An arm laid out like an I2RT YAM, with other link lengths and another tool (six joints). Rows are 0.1 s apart.
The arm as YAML. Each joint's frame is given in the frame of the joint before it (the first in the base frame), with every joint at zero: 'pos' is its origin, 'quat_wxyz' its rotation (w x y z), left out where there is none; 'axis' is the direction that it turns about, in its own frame. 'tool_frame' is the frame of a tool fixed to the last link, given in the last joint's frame.
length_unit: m
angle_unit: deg
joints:
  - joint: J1
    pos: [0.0, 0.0, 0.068]
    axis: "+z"
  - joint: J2
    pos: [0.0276, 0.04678, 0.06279]
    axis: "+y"
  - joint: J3
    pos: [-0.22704, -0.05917, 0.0]
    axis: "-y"
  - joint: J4
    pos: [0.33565, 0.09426, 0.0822]
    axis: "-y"
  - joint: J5
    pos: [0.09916, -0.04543, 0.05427]
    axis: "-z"
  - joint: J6
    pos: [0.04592, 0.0, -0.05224]
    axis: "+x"
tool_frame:
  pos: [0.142, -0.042, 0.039]
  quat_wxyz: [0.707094, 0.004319, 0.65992, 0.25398]
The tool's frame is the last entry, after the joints.
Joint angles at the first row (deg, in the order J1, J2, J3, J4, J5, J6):
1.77 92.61 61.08 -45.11 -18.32 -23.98
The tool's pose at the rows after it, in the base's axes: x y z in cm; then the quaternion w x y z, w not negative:
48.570 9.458 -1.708 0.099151 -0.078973 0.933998 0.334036
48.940 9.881 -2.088 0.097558 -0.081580 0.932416 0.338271
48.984 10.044 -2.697 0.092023 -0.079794 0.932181 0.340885
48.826 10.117 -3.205 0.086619 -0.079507 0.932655 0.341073
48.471 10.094 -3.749 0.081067 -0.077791 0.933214 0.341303
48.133 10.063 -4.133 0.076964 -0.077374 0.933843 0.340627
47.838 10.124 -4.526 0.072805 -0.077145 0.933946 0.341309
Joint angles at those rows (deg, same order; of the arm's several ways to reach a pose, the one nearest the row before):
2.27 94.19 61.97 -44.83 -18.66 -23.99
2.56 95.67 62.85 -44.30 -19.15 -23.99
2.66 96.99 63.40 -44.16 -19.42 -23.89
2.74 97.70 63.48 -44.17 -19.42 -23.99
2.73 97.99 63.05 -44.14 -19.43 -24.04
2.73 98.00 62.55 -44.13 -19.35 -24.16
2.78 98.16 62.18 -44.07 -19.42 -24.25

